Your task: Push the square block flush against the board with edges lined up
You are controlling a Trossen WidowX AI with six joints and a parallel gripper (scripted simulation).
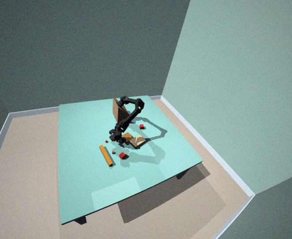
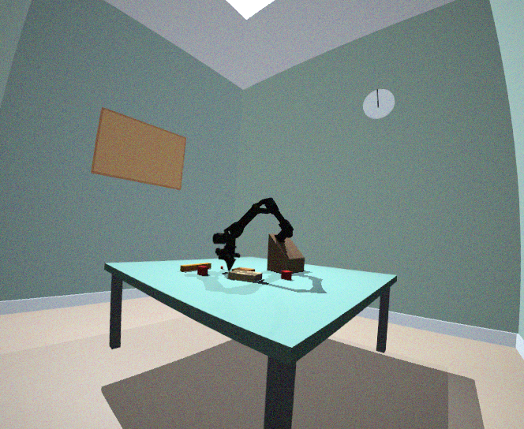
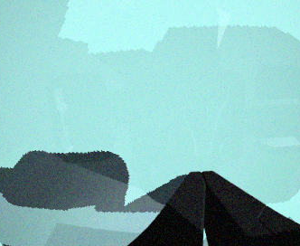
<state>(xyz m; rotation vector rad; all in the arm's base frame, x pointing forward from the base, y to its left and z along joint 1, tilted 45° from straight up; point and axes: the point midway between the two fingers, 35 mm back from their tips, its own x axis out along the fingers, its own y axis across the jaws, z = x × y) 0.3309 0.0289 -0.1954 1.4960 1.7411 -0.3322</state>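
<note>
The brown square block is 11 cm to the left of my gripper tip, 1 cm behind it and 1 cm above it. Also, from my gripper tip: flat tan block (19 cm to the left, 7 cm ahead, 1 cm above); long orange board (15 cm to the right, 12 cm ahead, 1 cm above).
</note>
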